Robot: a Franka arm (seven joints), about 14 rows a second.
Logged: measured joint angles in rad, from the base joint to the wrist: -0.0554, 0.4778, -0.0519, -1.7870, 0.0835, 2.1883, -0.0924; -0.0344, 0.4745, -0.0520, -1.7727, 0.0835, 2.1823, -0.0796; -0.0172, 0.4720, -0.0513, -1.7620, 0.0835, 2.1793, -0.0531; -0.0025, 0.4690, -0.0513, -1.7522, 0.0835, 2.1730, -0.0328; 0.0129, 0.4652, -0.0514, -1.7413, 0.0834, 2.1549, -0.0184; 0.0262, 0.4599, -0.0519, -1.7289, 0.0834, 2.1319, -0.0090; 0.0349, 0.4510, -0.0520, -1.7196, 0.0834, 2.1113, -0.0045; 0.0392, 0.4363, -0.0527, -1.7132, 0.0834, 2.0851, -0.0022; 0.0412, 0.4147, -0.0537, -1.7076, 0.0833, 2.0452, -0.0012; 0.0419, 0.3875, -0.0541, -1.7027, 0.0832, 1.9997, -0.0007; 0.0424, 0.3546, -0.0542, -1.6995, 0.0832, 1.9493, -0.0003; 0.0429, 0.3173, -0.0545, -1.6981, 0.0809, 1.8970, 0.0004; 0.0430, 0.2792, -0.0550, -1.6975, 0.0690, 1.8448, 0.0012; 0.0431, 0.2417, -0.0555, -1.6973, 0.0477, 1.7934, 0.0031; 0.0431, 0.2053, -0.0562, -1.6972, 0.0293, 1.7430, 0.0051
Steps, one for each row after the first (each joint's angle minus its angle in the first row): 0.0210, -0.0033, -0.0001, 0.0143, 0.0000, -0.0060, 0.0128; 0.0382, -0.0058, 0.0006, 0.0250, 0.0000, -0.0090, 0.0393; 0.0529, -0.0088, 0.0006, 0.0348, 0.0000, -0.0153, 0.0596; 0.0683, -0.0126, 0.0005, 0.0457, -0.0001, -0.0334, 0.0740; 0.0816, -0.0179, 0.0000, 0.0581, -0.0001, -0.0564, 0.0834; 0.0903, -0.0268, -0.0001, 0.0674, -0.0001, -0.0770, 0.0879; 0.0946, -0.0415, -0.0008, 0.0738, -0.0001, -0.1032, 0.0902; 0.0966, -0.0631, -0.0018, 0.0794, -0.0002, -0.1431, 0.0912; 0.0973, -0.0903, -0.0022, 0.0843, -0.0003, -0.1886, 0.0917; 0.0978, -0.1232, -0.0023, 0.0875, -0.0003, -0.2390, 0.0921; 0.0983, -0.1605, -0.0026, 0.0889, -0.0026, -0.2913, 0.0928; 0.0984, -0.1986, -0.0031, 0.0895, -0.0145, -0.3435, 0.0936; 0.0985, -0.2361, -0.0036, 0.0897, -0.0358, -0.3949, 0.0955; 0.0985, -0.2725, -0.0043, 0.0898, -0.0542, -0.4453, 0.0975
